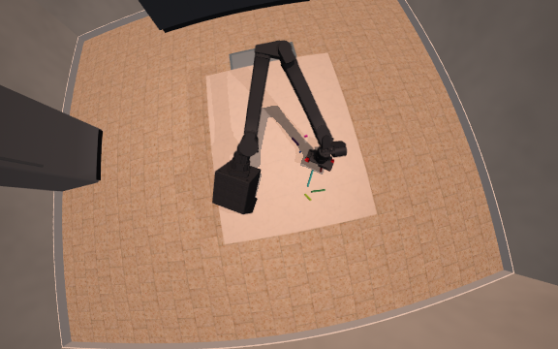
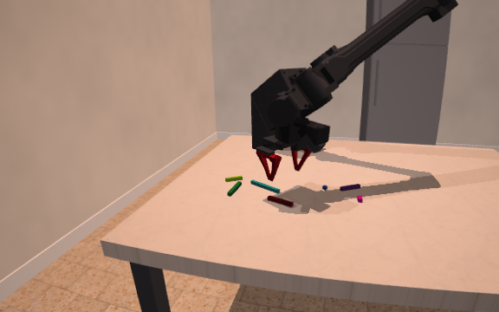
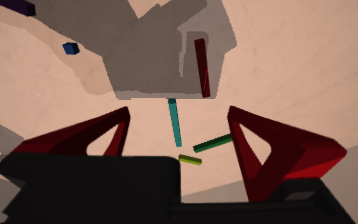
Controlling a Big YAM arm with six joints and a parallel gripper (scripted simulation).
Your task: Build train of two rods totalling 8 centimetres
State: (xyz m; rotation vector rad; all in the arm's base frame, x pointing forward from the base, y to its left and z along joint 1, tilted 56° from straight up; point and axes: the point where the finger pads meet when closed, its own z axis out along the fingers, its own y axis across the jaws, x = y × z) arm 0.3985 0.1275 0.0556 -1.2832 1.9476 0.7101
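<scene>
My gripper is now 180 mm to the right of the magenta rod, 80 mm past it and 60 mm above it. From my hand the other things lie so: red rod (60 mm below, 30 mm ahead, 10 mm to the left); turquoise rod (70 mm to the right, 60 mm below, 20 mm behind); blue rod (100 mm behind, 70 mm to the left, 60 mm below).
</scene>
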